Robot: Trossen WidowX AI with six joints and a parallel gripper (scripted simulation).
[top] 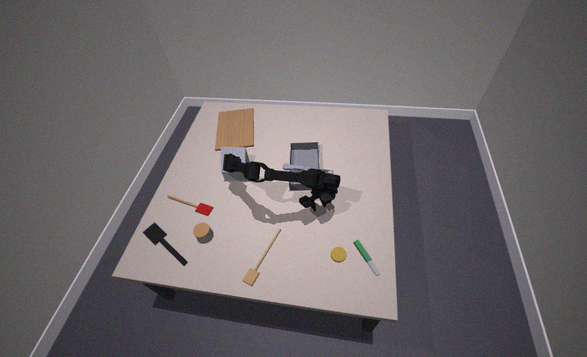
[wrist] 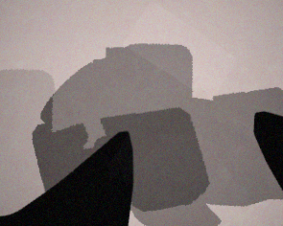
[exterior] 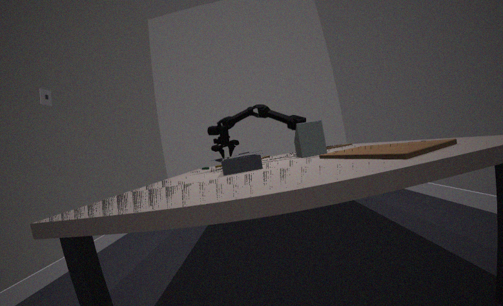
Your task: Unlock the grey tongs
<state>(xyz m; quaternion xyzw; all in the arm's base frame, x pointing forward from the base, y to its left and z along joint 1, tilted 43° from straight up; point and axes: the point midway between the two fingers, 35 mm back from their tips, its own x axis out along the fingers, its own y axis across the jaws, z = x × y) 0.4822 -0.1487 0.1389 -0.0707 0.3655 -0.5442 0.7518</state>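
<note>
Right now my gripper tip is 50 mm past the yellow lock piece and 240 mm to the right of it. From my gripper tip the other things lie so: roasting tin 110 mm behind, 300 mm to the left, 40 mm below; yellow disc 100 mm ahead, 200 mm to the right, 50 mm below; green-handled tool 240 mm ahead, 210 mm to the right, 60 mm below.
</note>
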